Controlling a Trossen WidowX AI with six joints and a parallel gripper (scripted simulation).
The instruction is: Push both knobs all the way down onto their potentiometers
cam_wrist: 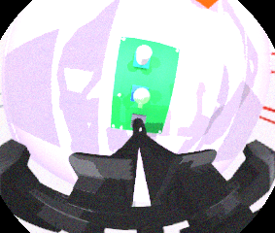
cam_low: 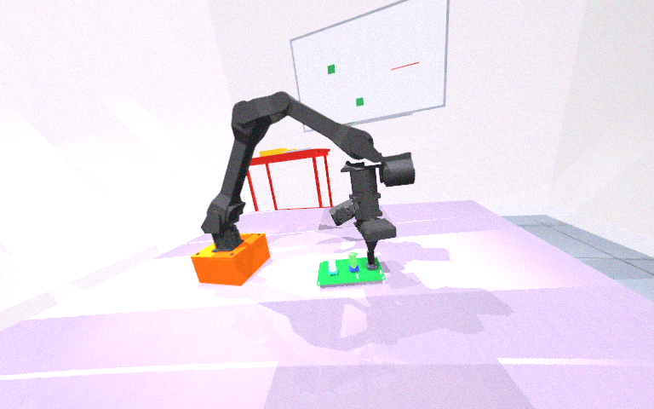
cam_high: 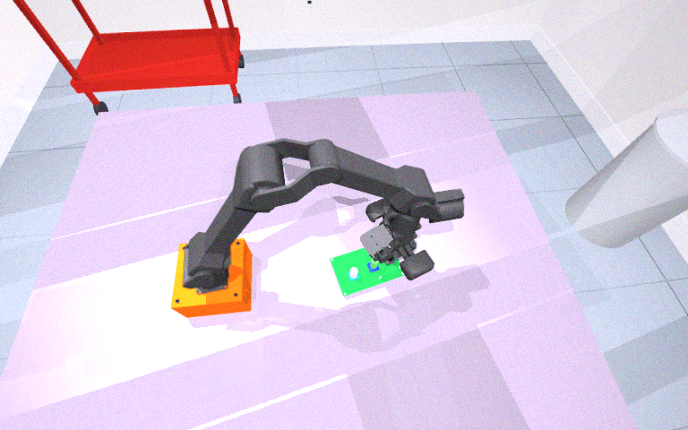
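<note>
The black knob lies 10 mm below my gripper tip. Also, from my gripper tip: light green knob: 40 mm behind, 10 mm to the right, 10 mm below.
</note>
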